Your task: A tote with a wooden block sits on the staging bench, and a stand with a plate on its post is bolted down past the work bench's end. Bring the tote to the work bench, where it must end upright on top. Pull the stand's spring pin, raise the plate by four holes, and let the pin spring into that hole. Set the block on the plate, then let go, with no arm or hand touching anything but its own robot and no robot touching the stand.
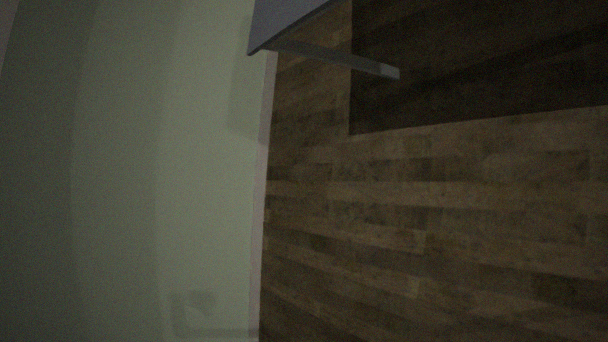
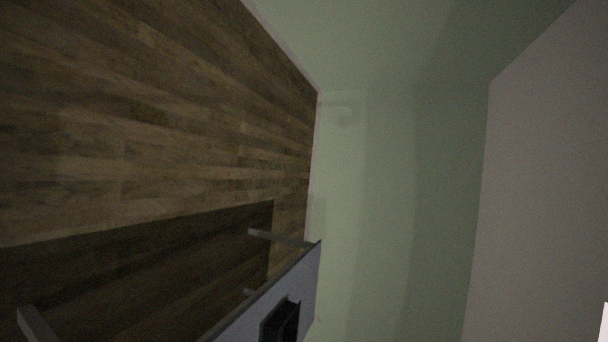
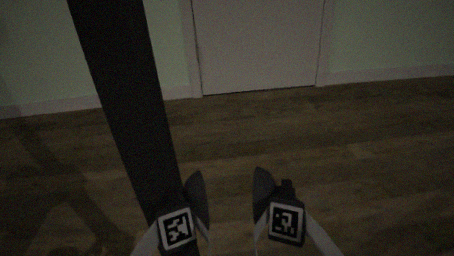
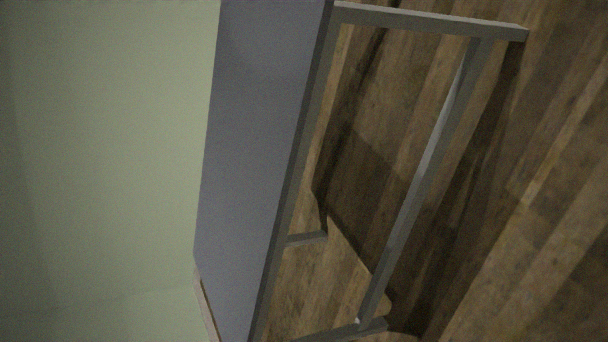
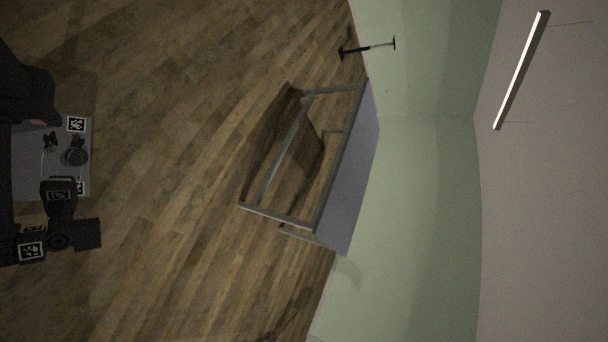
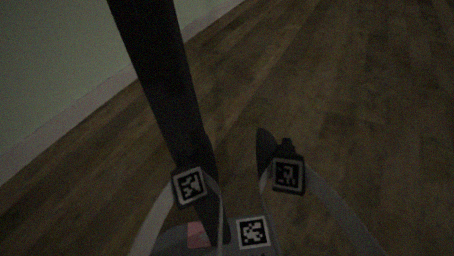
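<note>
The staging bench [image 1: 295, 20] [image 2: 307, 280] shows in part. A black tote [image 2: 280, 320] stands on it, cut off by the frame edge; the block does not show. The r1 gripper [image 3: 230, 197] is open and empty, over the floor beside its own dark mast, away from the tote. The work bench [image 4: 250, 125] [image 5: 350, 175] has a grey top. The stand [image 5: 356, 50] is small and upright past its far end, with the plate [image 5: 394, 43] on its post; pin and holes are too small to tell. The r2 gripper [image 6: 236, 155] [image 5: 63, 141] is open and empty above its own base.
A closed door [image 3: 257, 45] is in the wall beyond the r1 gripper. Walls run close behind both benches. Legs and a lower rail [image 4: 425, 170] stand under the work bench. The r2 base [image 5: 30, 170] stands across the floor from that bench. A ceiling lamp [image 5: 520, 70] hangs overhead.
</note>
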